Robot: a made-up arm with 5 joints. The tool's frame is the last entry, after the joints. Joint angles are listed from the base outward. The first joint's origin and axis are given. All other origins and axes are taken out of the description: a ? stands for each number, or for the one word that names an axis. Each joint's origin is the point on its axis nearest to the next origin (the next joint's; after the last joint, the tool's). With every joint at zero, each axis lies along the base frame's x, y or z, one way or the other. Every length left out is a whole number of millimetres.
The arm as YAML. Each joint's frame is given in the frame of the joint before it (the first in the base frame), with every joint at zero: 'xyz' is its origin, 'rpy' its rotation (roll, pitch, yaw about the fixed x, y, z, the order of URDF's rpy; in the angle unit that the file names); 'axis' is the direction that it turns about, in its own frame. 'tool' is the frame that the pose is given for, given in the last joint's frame.
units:
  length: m
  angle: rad
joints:
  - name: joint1
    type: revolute
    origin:
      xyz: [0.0, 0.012, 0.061]
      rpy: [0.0, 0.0, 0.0]
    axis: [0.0, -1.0, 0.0]
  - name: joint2
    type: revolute
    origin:
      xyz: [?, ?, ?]
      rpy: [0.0, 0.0, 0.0]
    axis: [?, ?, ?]
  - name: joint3
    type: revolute
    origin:
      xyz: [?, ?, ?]
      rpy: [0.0, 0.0, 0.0]
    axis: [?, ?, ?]
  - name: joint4
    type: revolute
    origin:
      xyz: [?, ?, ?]
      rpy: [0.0, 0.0, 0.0]
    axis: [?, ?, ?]
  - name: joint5
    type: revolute
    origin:
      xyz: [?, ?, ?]
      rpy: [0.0, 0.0, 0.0]
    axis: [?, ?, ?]
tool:
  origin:
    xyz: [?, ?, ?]
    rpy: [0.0, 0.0, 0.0]
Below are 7 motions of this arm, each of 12 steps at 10 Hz.
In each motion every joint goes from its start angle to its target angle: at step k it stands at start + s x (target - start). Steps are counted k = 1, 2, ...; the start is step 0. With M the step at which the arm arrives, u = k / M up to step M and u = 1 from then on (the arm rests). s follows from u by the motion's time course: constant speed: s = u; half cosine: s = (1 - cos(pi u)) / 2; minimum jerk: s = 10 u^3 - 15 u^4 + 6 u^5.
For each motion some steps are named. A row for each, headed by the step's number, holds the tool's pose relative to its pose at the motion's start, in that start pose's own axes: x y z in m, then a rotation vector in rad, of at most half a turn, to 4 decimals.
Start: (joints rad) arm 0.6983 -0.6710 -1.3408 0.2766 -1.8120
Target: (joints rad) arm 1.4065 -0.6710 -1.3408 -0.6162 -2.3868
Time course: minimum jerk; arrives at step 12
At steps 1, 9, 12:
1: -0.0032 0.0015 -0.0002 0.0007 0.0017 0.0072
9: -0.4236 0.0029 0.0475 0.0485 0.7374 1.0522
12: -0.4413 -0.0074 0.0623 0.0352 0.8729 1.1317

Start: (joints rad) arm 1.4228 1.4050 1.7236 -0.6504 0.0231
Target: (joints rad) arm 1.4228 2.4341 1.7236 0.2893 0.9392
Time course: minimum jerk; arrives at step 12
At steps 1, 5, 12:
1: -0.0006 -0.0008 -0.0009 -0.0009 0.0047 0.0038
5: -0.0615 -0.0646 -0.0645 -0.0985 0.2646 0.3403
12: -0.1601 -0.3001 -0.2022 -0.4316 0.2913 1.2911

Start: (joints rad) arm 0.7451 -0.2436 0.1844 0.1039 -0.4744
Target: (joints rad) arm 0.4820 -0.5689 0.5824 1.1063 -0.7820
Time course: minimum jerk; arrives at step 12
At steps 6, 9, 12:
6: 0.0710 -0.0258 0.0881 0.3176 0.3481 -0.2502
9: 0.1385 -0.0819 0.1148 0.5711 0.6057 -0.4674
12: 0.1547 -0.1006 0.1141 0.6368 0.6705 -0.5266

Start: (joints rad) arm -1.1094 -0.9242 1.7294 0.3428 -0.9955
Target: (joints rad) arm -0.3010 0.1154 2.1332 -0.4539 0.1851
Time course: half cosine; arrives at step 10
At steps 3, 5, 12:
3: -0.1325 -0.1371 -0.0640 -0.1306 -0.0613 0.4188
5: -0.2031 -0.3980 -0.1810 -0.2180 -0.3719 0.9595
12: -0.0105 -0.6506 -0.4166 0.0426 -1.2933 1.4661

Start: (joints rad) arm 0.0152 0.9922 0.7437 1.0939 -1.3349
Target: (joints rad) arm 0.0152 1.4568 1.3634 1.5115 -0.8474
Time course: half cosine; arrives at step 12
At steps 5, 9, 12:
5: -0.0251 -0.0184 -0.1244 -0.3444 -0.0744 0.0540
9: -0.0326 -0.1017 -0.2605 -0.7980 -0.1701 0.1115
12: -0.0298 -0.1374 -0.2916 -0.9363 -0.1990 0.1267

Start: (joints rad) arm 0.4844 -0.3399 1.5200 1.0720 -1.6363
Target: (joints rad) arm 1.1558 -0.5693 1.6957 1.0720 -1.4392
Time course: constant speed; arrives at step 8
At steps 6, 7, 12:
6: -0.0314 -0.2222 0.0625 0.1071 0.0940 0.5896
7: -0.0220 -0.2619 0.0701 0.1312 0.1057 0.6850
12: -0.0084 -0.3011 0.0763 0.1574 0.1165 0.7792

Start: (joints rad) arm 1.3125 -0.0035 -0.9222 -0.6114 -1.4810
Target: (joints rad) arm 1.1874 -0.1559 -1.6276 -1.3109 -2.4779
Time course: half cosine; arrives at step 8
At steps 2, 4, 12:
2: 0.0081 -0.0050 0.0618 0.1673 0.0069 -0.0191
4: 0.0278 -0.0614 0.2027 0.5715 0.0104 -0.0689
12: 0.0403 -0.2325 0.3466 1.1431 -0.0185 -0.1424

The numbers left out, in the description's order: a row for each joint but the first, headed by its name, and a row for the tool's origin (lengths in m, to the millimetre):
joint2: xyz -0.094 0.0 -0.332, axis -1.0 0.0 0.0
joint3: xyz 0.0 -0.15 -0.063, axis 0.0 -1.0 0.0
joint4: xyz -0.026 0.0 0.043, axis 0.0 1.0 0.0
joint5: xyz -0.007 0.0 0.083, axis -1.0 0.0 0.0
tool: xyz 0.0 0.363 -0.028

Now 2 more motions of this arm.
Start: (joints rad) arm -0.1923 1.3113 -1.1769 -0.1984 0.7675
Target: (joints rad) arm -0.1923 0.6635 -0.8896 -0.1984 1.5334
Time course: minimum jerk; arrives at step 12
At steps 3, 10, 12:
3: 0.0007 0.0017 -0.0209 -0.0410 -0.0603 0.0166
10: 0.1044 0.0196 -0.1425 -0.3026 -0.5342 -0.0468
12: 0.1112 0.0207 -0.1447 -0.3100 -0.5507 -0.0562

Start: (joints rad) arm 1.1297 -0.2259 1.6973 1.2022 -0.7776
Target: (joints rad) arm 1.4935 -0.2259 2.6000 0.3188 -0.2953
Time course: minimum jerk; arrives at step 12
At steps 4, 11, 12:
4: -0.0990 -0.0529 -0.0771 -0.0886 -0.3269 0.3087
11: 0.0239 -0.3180 -0.4189 -0.1868 -1.8225 1.1080
12: 0.0266 -0.3187 -0.4201 -0.1853 -1.8333 1.1110

